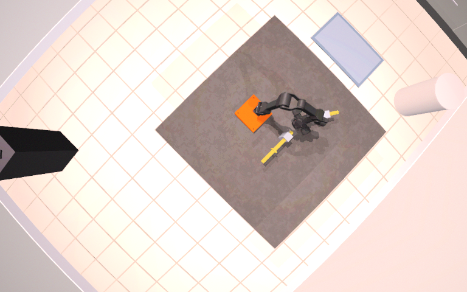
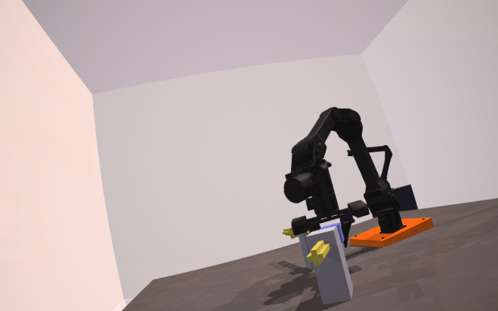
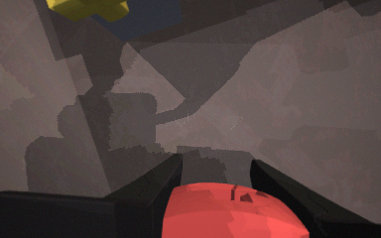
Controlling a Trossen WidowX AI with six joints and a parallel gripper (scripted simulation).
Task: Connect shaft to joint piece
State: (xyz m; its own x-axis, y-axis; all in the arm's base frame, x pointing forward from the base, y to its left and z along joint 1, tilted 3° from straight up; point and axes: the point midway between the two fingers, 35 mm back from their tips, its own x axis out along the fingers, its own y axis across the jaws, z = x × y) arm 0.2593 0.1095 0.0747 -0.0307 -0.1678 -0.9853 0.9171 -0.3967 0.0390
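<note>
Now: gripper tip 4 cm below the red joint piece, 2 cm to the right of it and 1 cm short of it.
</note>
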